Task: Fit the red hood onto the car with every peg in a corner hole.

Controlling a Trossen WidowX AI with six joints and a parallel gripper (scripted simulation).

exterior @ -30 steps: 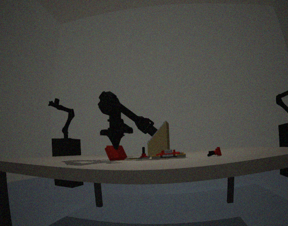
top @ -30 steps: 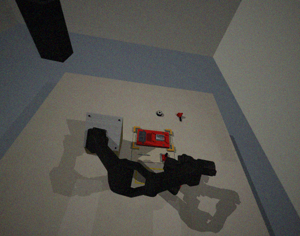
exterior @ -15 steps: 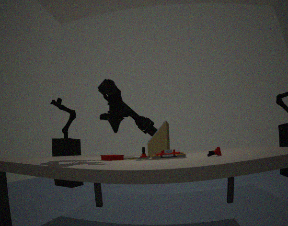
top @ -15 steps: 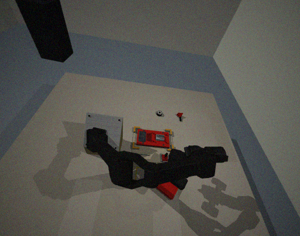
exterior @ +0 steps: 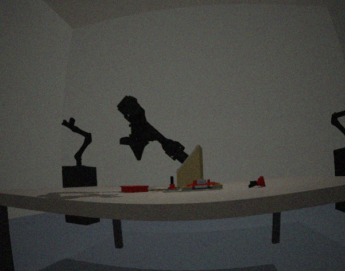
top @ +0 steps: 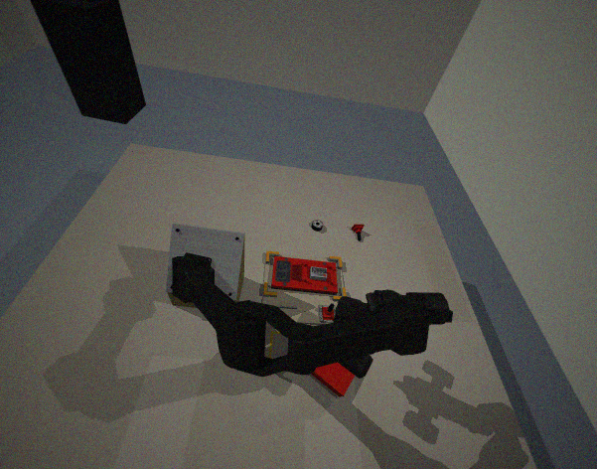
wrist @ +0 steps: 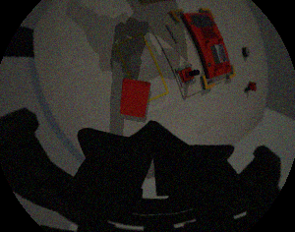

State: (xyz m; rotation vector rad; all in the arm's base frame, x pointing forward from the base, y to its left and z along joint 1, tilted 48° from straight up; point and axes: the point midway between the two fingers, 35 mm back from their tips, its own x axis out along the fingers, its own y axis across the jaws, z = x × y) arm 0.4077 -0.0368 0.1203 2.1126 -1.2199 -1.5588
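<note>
My gripper tip is now 11 cm above the red hood, 4 cm to the left of it and 3 cm past it. Round my gripper tip: grey wheel (45 cm to the left, 12 cm below, 10 cm behind).
</note>
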